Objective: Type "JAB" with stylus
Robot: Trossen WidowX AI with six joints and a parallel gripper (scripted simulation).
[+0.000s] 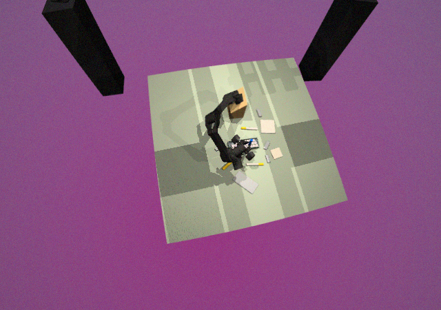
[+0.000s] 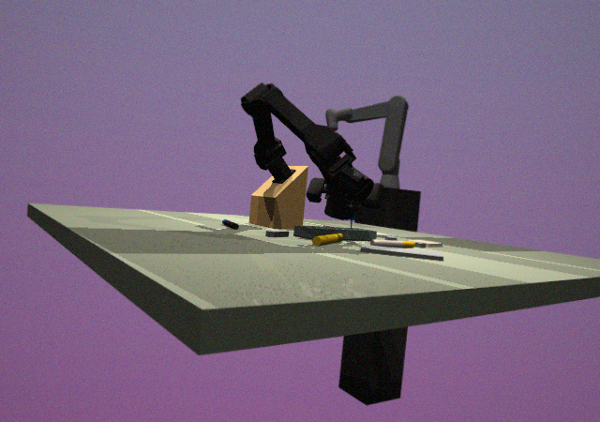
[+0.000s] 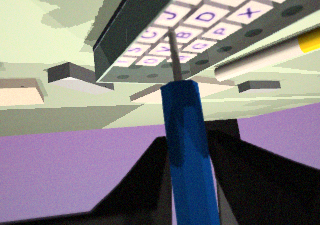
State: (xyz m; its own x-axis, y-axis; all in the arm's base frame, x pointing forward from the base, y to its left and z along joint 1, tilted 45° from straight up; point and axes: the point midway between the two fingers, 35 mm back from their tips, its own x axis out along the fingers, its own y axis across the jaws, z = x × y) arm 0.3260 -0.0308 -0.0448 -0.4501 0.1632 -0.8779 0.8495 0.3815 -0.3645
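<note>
My gripper tip is 14 cm to the left of the yellow marker, 10 cm short of it and 7 cm above it. Round my gripper tip: blue stylus: 1 cm below; then grey sheet: 25 cm ahead, 7 cm below, 6 cm to the right; then stylus tip: 5 cm below.
</note>
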